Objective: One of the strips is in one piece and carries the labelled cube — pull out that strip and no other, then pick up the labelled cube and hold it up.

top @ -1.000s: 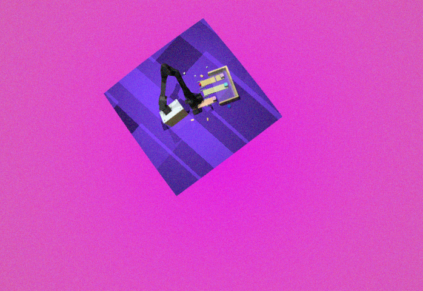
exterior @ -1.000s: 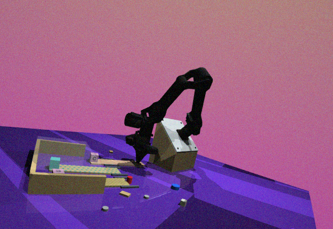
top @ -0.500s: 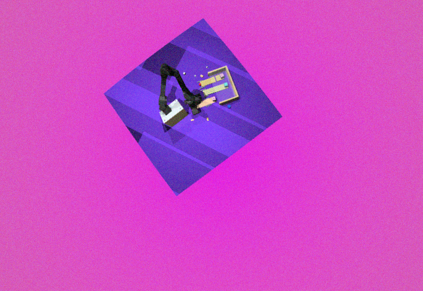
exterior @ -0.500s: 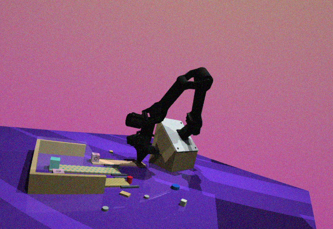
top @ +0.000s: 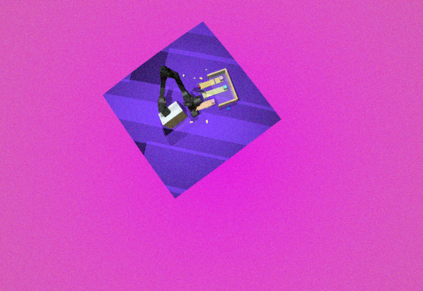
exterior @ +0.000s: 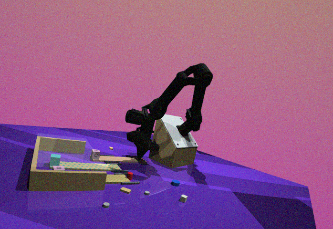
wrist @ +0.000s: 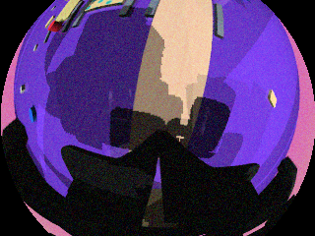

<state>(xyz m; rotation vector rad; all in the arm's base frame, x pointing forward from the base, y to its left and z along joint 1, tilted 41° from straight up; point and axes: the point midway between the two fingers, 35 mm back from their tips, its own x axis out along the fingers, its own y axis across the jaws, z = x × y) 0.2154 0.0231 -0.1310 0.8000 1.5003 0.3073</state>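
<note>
The tan strip lies 9 cm ahead of my gripper tip and 3 cm to the right of it. Also, from my gripper tip: red cylinder (18 cm ahead, 14 cm to the left, 1 cm above).
</note>
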